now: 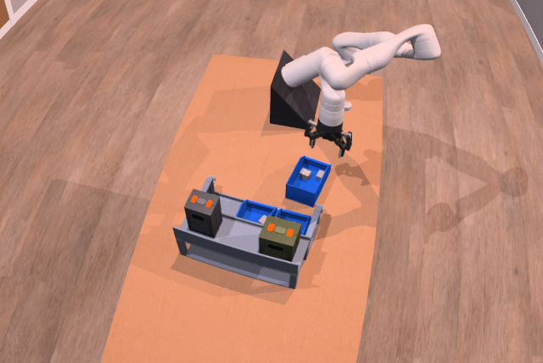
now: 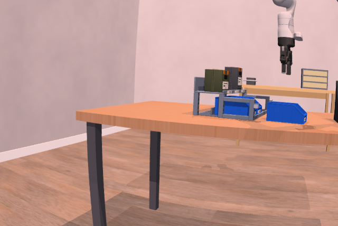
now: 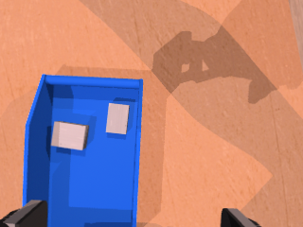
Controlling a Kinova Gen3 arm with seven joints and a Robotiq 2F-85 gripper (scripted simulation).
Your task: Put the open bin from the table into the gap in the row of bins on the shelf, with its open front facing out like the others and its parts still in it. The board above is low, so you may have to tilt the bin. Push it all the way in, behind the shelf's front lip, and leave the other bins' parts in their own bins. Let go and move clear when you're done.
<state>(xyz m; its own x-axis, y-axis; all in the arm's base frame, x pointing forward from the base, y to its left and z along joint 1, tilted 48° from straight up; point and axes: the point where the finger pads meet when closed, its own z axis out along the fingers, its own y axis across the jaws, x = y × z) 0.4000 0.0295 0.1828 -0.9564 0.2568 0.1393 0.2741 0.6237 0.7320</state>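
Right now the grey block is 50 mm behind my hand, 60 mm to the right of it and 180 mm below it. The rest, counted from my hand: grey shelf: 220 mm ahead, 200 mm to the right, 130 mm below; dark grey box: 270 mm ahead, 330 mm to the right, 40 mm below; olive box: 310 mm ahead, 110 mm to the right, 50 mm below.
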